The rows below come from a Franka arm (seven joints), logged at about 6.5 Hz.
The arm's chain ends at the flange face. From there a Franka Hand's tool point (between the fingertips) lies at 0.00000 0.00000 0.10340 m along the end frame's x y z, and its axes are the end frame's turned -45 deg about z.
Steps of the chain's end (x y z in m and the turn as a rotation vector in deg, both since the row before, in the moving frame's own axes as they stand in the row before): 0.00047, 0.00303, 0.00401, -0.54, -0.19, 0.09; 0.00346, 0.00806, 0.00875, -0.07, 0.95, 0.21; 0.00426, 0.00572, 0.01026, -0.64, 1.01, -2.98
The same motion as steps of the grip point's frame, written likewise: -0.00274, 0.00292, 0.00400, -0.25, -0.52, 0.09; -0.00213, 0.00945, 0.00874, -0.72, 0.62, 0.21; -0.00051, 0.00915, 0.01024, -1.17, 0.26, -2.98
